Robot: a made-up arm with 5 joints.
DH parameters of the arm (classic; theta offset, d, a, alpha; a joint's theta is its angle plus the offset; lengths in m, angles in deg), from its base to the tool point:
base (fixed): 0 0 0.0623 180
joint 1: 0 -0.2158 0.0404 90
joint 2: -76.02 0 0.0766 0
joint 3: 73.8 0 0.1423 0
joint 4: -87.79 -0.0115 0 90
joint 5: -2.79 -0.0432 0 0
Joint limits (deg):
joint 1: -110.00..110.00
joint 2: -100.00..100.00
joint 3: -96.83..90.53
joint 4: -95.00..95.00
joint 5: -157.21..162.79
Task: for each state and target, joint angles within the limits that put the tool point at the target. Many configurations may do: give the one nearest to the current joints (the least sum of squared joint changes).
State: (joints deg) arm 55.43 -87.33 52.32 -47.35 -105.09
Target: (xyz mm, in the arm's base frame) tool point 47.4 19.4 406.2
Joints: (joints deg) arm 80.52 -93.09 19.20 -45.09 -105.09
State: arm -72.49 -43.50 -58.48 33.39 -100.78
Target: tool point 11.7 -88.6 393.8
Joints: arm -53.80 -77.80 -51.48 68.74 -100.78
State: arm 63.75 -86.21 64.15 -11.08 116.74
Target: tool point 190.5 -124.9 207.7
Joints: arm 40.57 -36.68 65.34 -7.76 116.74
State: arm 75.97 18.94 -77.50 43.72 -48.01
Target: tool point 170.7 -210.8 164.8
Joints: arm 60.01 44.66 -22.83 72.28 -48.01
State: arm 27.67 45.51 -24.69 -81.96 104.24
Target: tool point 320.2 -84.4 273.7
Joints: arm 15.69 45.48 -36.29 -66.24 104.24
